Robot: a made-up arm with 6 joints.
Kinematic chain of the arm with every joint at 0, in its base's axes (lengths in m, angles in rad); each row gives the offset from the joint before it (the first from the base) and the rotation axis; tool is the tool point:
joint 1: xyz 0 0 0.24 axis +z
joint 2: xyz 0 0 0 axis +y
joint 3: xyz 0 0 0.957 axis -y
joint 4: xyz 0 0 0 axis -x
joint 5: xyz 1.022 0 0 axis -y
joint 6: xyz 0 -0.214 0 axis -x
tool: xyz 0 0 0
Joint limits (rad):
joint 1: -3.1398..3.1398
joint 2: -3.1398..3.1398
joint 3: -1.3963..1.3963
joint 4: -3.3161..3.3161
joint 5: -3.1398..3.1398
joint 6: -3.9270..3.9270
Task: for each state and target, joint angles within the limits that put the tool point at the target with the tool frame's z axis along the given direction. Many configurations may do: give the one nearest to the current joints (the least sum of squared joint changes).
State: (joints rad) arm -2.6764 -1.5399 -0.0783 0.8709 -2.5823 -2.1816
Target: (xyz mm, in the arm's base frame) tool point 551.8 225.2 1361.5 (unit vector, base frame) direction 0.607 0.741 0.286
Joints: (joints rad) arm -3.0316 -1.4038 -0.3351 0.7029 -2.5965 -1.7233
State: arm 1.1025 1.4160 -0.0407 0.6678 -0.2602 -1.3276
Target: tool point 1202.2 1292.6 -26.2 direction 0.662 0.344 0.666
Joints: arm 0.9005 1.2352 0.4809 0.8631 -0.1033 -1.1715
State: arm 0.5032 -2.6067 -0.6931 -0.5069 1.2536 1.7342
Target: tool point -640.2 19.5 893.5 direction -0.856 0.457 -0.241
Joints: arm -0.1730 -1.9509 -0.4401 -1.1317 1.2123 1.2492
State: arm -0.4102 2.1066 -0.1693 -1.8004 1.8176 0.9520
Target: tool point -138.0 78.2 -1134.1 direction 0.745 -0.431 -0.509
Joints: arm -0.5166 2.4023 0.1600 -1.5700 1.5157 1.4331
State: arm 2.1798 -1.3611 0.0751 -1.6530 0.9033 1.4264
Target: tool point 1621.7 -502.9 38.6 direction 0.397 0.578 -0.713
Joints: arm 2.9280 -2.2570 0.6325 -2.3322 0.9878 1.6658
